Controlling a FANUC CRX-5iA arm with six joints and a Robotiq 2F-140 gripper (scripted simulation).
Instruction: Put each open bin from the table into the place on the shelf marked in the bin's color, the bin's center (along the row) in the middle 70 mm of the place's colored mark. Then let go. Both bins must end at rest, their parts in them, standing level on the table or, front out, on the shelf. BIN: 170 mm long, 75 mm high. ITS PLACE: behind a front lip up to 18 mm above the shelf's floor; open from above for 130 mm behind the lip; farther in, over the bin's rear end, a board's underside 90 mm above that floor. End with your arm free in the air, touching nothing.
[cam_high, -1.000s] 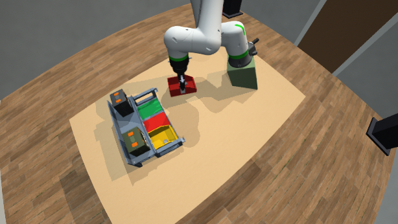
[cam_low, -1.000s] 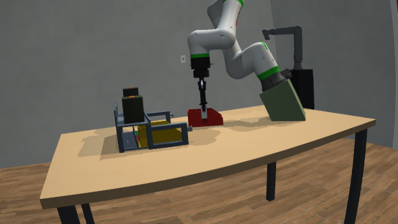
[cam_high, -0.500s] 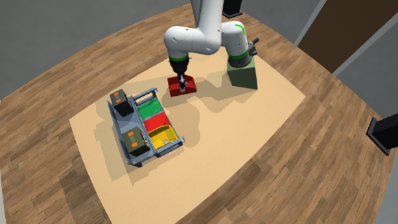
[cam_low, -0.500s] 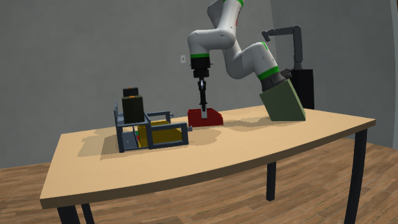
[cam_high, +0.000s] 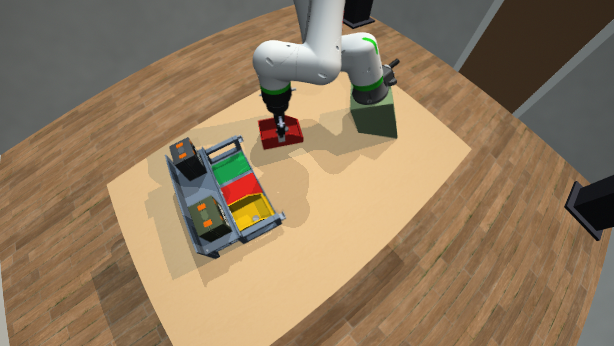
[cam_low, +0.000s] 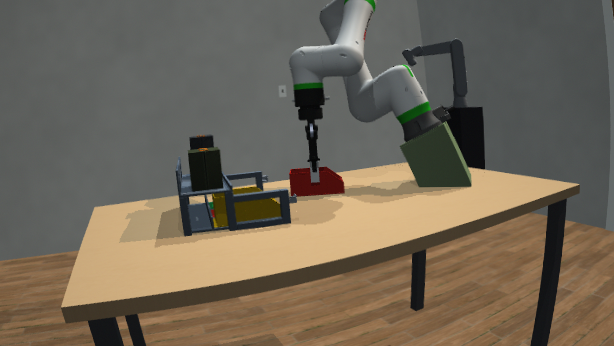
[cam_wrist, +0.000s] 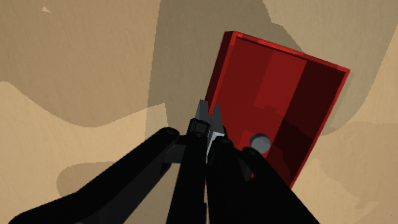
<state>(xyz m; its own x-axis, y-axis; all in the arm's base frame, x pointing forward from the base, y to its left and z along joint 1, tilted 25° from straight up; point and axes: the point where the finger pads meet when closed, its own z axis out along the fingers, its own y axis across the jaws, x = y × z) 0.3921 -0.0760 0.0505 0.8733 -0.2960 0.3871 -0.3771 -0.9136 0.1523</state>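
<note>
Right now the red bin is 20 mm behind my hand, 40 mm to the right of it and 40 mm below it. Also, from my hand: yellow bin: 280 mm ahead, 190 mm to the left, 30 mm below.
</note>
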